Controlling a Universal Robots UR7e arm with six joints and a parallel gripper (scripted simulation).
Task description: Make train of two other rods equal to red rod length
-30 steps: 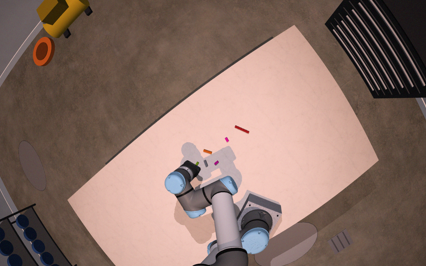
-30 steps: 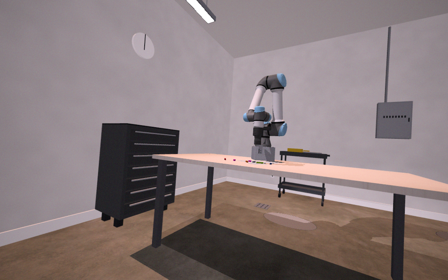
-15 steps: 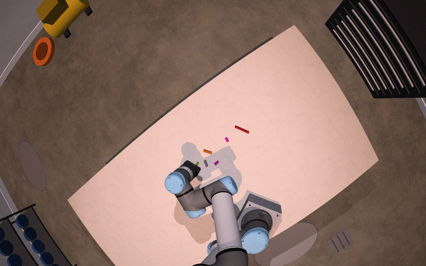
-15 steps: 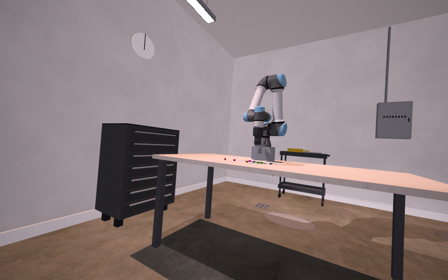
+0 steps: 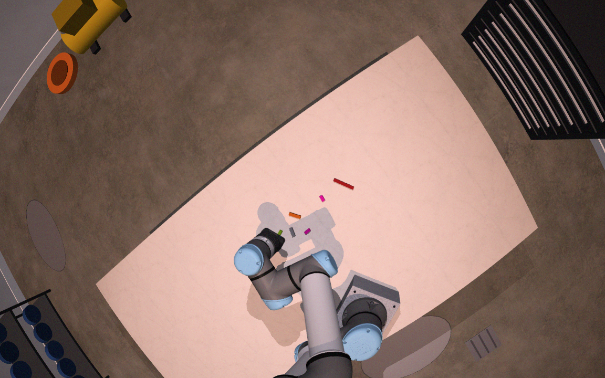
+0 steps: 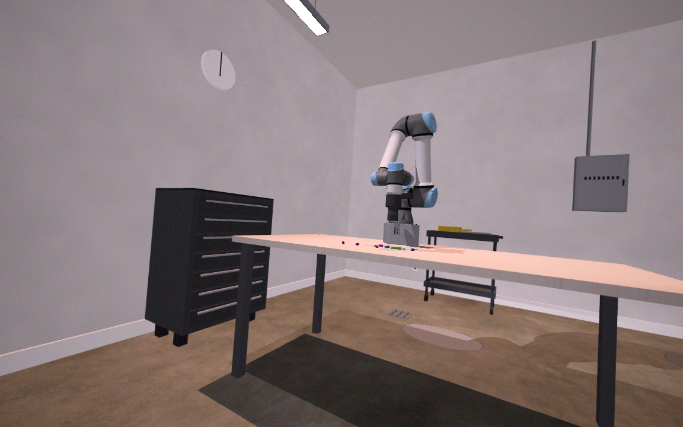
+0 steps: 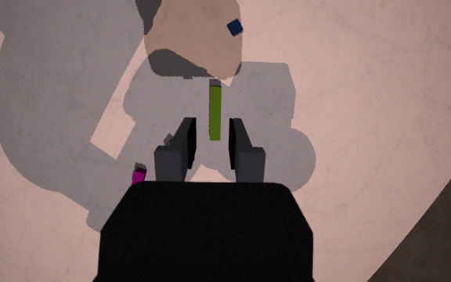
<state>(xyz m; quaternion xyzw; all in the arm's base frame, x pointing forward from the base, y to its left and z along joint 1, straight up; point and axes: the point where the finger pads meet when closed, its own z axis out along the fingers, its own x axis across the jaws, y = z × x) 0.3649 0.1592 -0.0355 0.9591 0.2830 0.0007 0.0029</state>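
Right now the lime rod is 80 mm below my hand. Round my hand: blue rod 80 mm below, 70 mm to the left, 30 mm behind; orange rod 90 mm to the right, 80 mm below, 40 mm ahead; grey rod 80 mm below, 50 mm to the right, 10 mm behind.
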